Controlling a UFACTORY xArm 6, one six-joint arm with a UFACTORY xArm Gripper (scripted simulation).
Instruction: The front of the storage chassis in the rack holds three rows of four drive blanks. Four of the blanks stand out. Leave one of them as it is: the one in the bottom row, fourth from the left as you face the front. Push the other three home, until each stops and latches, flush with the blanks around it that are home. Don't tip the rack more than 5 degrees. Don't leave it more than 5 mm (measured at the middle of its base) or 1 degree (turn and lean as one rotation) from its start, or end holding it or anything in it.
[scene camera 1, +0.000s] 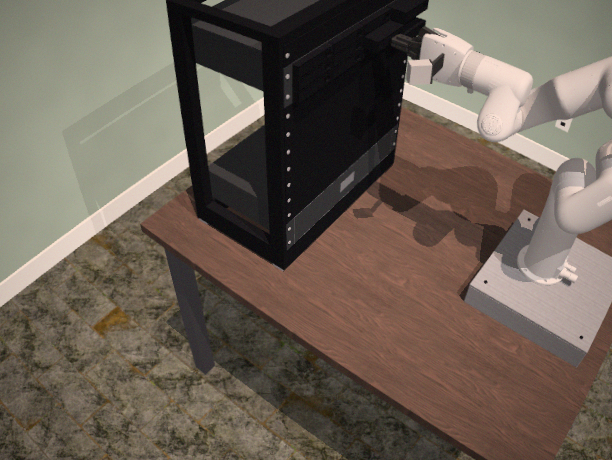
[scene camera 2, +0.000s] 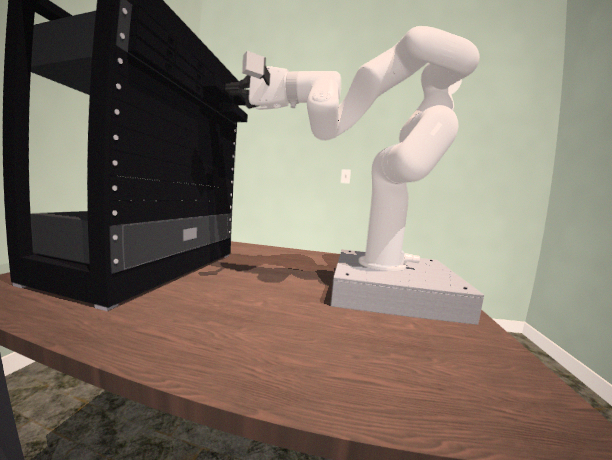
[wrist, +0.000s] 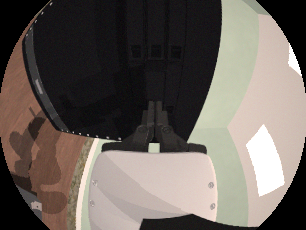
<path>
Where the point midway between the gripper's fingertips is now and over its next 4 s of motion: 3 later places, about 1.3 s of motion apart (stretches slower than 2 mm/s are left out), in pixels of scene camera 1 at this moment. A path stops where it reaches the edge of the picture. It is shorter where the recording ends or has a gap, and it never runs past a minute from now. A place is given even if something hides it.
The gripper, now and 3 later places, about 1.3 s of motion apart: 394, 39; 386, 36; 380, 34; 393, 39
</path>
